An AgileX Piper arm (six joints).
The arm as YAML. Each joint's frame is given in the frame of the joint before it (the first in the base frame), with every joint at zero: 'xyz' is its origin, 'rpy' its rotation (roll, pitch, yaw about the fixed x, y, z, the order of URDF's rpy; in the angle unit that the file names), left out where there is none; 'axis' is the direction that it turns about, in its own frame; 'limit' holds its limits. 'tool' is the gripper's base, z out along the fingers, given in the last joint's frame.
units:
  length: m
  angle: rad
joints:
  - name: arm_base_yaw
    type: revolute
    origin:
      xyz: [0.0, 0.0, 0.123]
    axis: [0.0, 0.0, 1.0]
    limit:
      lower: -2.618
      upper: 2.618
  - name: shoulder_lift
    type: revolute
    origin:
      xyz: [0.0, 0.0, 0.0]
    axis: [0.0, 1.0, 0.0]
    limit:
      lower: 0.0
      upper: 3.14
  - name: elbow
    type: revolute
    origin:
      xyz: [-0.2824, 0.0, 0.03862]
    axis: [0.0, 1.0, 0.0]
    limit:
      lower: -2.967
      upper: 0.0
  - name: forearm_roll
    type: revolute
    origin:
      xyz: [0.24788, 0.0, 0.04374]
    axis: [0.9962, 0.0, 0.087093]
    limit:
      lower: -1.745
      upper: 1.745
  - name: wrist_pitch
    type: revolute
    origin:
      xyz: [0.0, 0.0, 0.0]
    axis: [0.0, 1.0, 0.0]
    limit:
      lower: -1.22
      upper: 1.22
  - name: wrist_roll
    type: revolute
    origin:
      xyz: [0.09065, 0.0, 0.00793]
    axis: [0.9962, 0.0, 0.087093]
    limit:
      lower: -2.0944
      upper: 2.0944
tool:
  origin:
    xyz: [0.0, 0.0, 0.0]
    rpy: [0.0, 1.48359, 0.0]
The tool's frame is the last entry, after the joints.
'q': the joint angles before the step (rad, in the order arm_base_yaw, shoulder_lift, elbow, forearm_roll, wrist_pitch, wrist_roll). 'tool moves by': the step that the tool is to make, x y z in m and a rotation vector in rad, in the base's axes. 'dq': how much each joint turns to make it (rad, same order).
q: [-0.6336, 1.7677, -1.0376, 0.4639, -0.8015, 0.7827]
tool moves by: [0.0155, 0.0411, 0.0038, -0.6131, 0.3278, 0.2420]
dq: [0.0262, -0.0112, 0.0820, -0.5037, -0.2070, -0.2801]
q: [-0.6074, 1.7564, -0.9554, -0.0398, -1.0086, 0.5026]
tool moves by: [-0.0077, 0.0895, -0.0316, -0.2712, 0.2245, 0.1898]
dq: [0.1846, -0.0907, 0.2508, -0.1040, -0.0747, -0.2880]
